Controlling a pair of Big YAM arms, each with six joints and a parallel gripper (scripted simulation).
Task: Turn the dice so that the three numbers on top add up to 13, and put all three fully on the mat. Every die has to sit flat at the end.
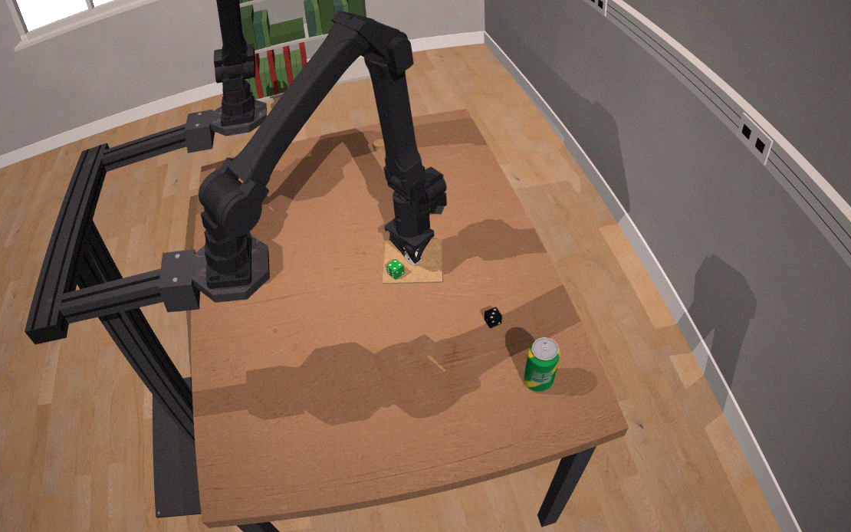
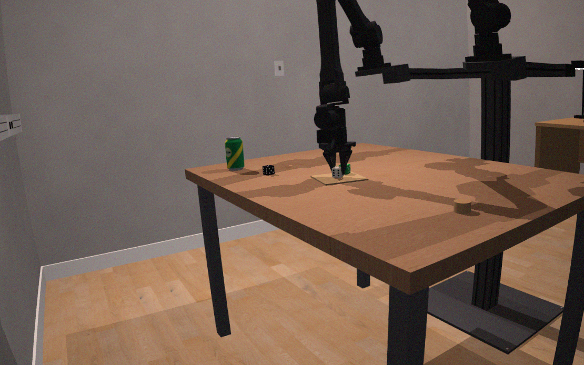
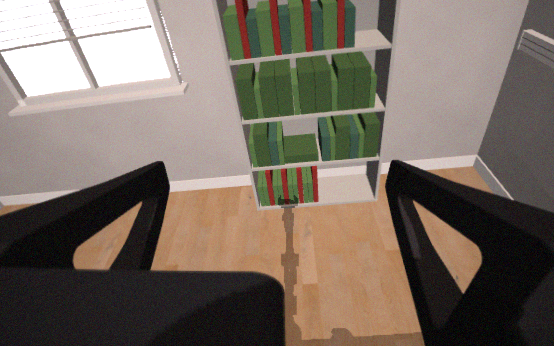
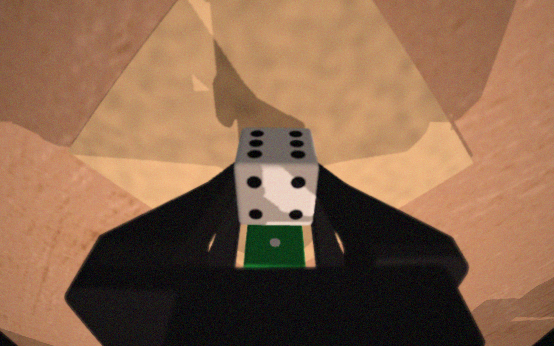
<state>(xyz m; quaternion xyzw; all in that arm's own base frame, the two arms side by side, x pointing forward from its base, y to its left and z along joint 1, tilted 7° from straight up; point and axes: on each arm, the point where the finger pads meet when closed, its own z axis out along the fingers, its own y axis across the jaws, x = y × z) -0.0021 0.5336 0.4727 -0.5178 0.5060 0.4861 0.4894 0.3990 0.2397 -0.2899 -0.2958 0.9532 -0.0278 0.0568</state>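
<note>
Now: right hand 2 cm above the mat. The rest, counted from my right hand: green die 5 cm behind, 3 cm to the right; small wooden cylinder 49 cm to the left, 1 cm below.
</note>
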